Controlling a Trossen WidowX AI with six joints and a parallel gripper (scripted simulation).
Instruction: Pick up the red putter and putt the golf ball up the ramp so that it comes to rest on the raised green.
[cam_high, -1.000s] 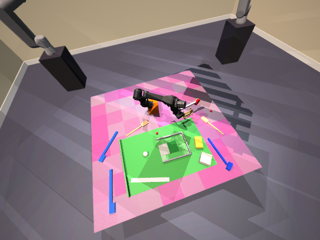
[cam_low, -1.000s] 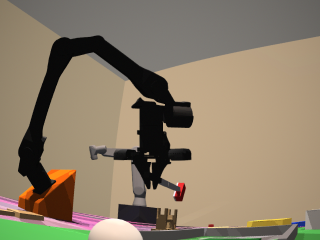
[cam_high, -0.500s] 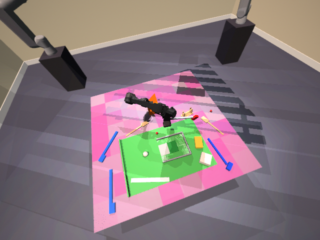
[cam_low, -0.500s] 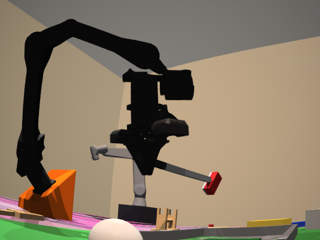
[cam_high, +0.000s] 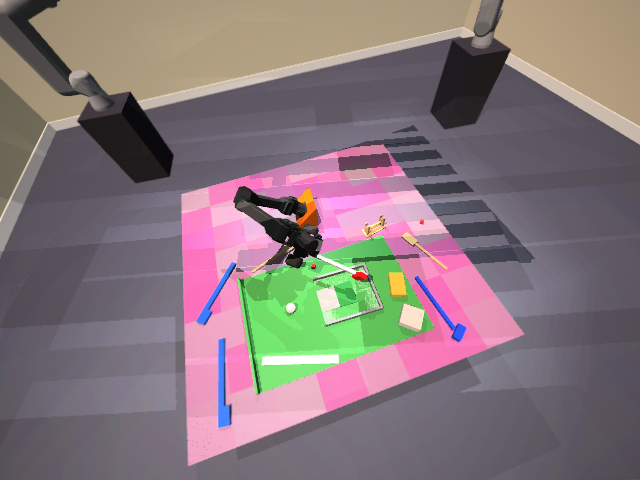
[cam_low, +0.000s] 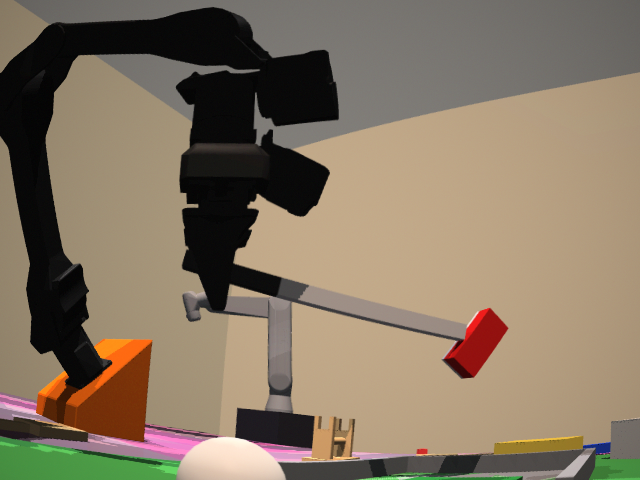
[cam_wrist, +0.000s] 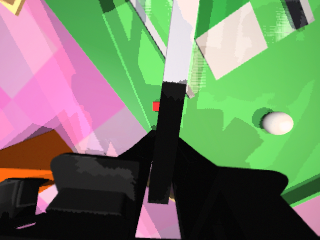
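My gripper tip is now 100 mm to the right of the red putter, 70 mm short of it and 10 mm below it. Round my gripper tip: white golf ball (170 mm ahead, 120 mm to the right, 120 mm below); yellow block (350 mm to the left, 170 mm ahead, 120 mm below); white bar (370 mm ahead, 140 mm below, 110 mm to the right).
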